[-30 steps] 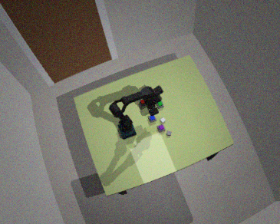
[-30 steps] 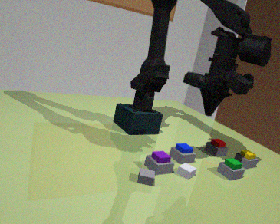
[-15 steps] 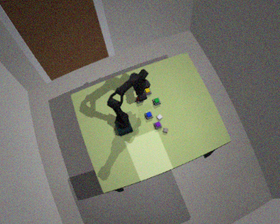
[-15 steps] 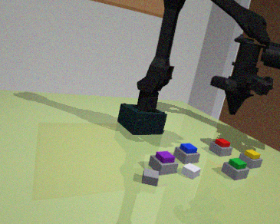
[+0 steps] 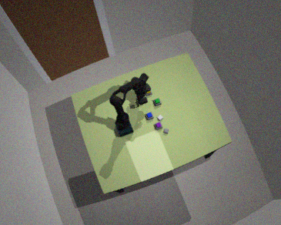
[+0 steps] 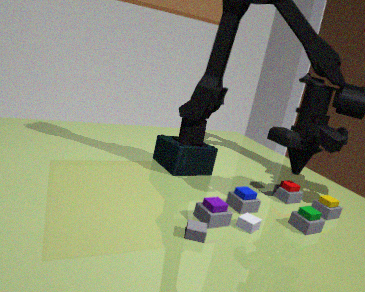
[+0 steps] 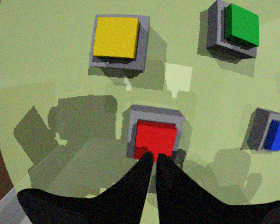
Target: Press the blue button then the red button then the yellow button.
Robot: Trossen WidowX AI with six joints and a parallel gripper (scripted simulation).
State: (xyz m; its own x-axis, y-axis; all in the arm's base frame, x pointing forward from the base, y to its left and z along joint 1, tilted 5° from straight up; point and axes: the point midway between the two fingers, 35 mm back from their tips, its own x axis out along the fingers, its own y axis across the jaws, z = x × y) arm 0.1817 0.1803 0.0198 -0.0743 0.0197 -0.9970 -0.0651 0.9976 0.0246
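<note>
Right now my gripper tip is 3 cm above the red button. The rest, counted from my gripper tip: green button 12 cm ahead, 6 cm to the right, 3 cm below; blue button 15 cm to the right, 3 cm below, 2 cm ahead; yellow button 8 cm ahead, 4 cm to the left, 3 cm below.
</note>
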